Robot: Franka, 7 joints.
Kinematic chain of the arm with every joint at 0, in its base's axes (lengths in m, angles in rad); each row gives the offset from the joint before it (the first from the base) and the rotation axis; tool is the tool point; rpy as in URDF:
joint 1: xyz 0 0 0.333 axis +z
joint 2: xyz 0 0 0 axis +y
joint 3: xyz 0 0 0.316 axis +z
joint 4: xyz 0.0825 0 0 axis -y
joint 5: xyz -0.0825 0 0.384 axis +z
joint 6: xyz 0 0 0 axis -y
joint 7: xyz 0.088 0 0 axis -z
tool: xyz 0 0 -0.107 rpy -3.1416 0 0
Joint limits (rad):
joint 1: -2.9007..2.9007
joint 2: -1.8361..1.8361
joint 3: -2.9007..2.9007
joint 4: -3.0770..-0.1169
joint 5: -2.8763..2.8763
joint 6: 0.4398..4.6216
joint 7: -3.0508..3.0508
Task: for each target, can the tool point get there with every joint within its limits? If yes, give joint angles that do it. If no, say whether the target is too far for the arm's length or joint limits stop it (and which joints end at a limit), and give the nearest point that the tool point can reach.
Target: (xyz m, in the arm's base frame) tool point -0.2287 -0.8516 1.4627
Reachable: no: too far | nearest point -0.1369 -0.5098 1.0093 | short by 0.575 m
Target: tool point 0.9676 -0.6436 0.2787
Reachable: no: too far | nearest point 0.7135 -0.4746 0.2930 | short by 0.305 m
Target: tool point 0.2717 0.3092 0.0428
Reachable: yes | joints 0.2404 0.8452 0.3722 -2.5260 -0.5016 3.5430 -1.9061
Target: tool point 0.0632 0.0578 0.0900
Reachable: yes | joints 2.3371 1.1853 -0.0191 -2.7626 -0.6794 1.2474 -2.2770
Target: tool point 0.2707 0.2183 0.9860
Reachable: yes | joints 0.1388 0.0551 0.1507 -0.7601 1.6653 0.9654 -1.2671
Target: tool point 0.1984 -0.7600 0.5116
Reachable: yes | joints -0.6801 1.2279 -1.3417 -1.1378 -2.3789 1.7400 0.1989
